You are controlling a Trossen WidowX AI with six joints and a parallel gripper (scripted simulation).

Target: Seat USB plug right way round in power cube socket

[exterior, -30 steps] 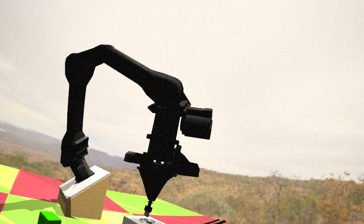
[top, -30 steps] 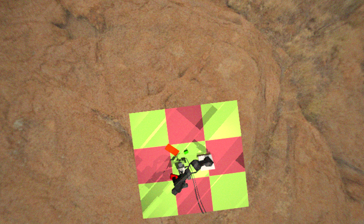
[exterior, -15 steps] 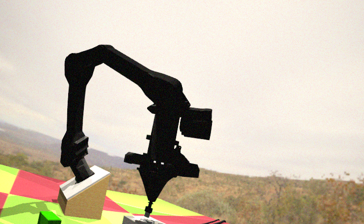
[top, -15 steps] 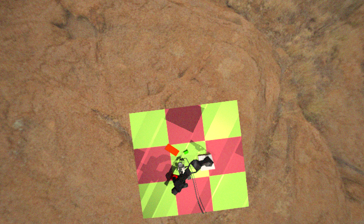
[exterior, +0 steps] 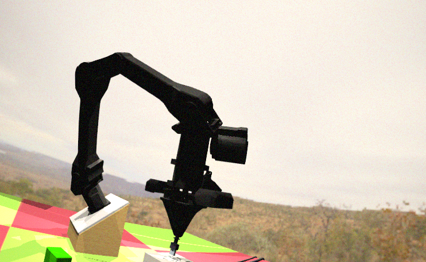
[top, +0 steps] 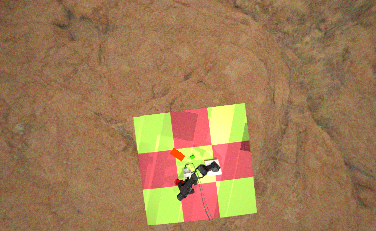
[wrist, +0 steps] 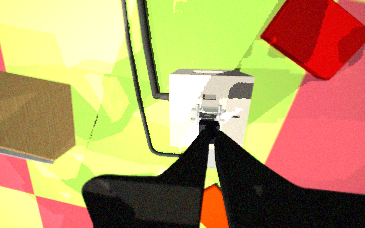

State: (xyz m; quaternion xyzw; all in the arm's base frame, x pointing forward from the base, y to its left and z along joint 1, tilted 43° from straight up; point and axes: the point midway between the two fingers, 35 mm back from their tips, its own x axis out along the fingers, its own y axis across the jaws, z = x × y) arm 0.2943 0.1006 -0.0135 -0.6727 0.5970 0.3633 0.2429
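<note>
My gripper tip is now 2 cm above the black USB plug. From my gripper tip the other things lie so: orange block 23 cm to the right, 12 cm below, 10 cm ahead; then small green cube 20 cm to the right, 10 cm below, 6 cm behind; then red block 11 cm below, 10 cm to the left, 10 cm ahead.
</note>
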